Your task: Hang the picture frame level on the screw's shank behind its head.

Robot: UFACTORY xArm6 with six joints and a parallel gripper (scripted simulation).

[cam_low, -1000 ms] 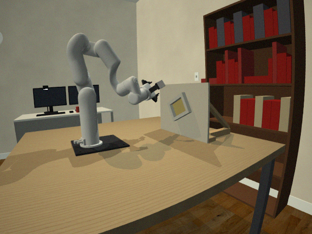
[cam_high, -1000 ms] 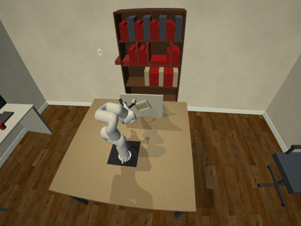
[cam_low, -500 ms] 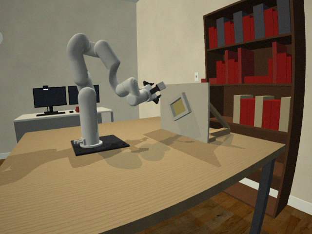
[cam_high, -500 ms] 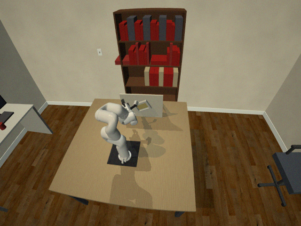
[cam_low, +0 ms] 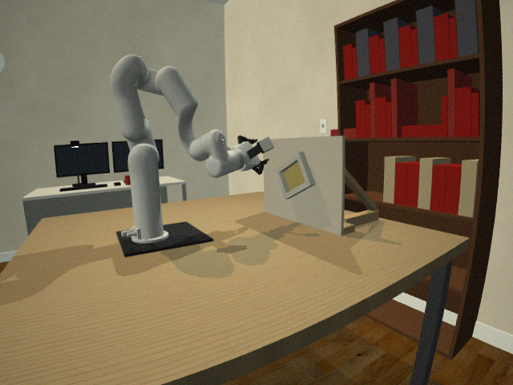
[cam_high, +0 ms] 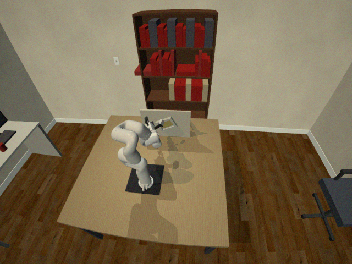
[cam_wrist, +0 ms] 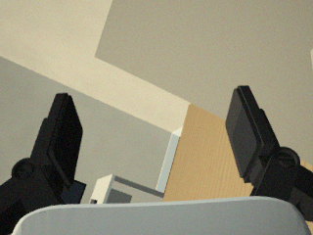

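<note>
The picture frame is 5 cm ahead of my hand, 15 cm to the right of it and 9 cm below it. From my hand the other things lie so: grey wall board 7 cm ahead, 15 cm to the right, 11 cm below.
</note>
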